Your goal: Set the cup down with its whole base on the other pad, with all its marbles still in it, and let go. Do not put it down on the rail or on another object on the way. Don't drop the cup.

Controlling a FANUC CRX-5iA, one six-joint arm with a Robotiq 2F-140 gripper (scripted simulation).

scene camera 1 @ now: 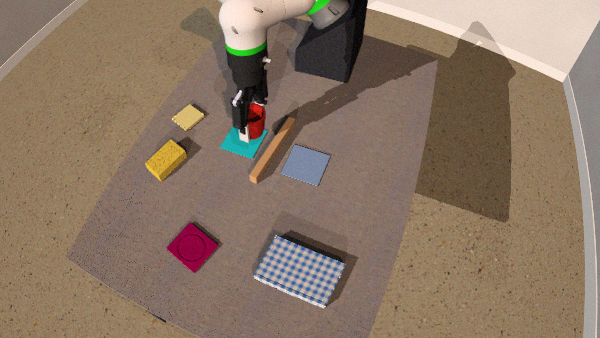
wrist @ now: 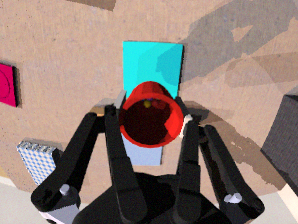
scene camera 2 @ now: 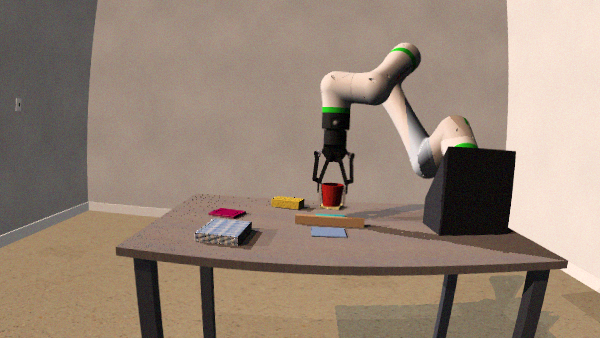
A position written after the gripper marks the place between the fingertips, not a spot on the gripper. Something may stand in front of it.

In view: the gripper [scene camera 1: 252,129] and a wooden rail [scene camera 1: 273,148].
The gripper also shows in the wrist view [wrist: 150,101] and in scene camera 2 [scene camera 2: 331,203].
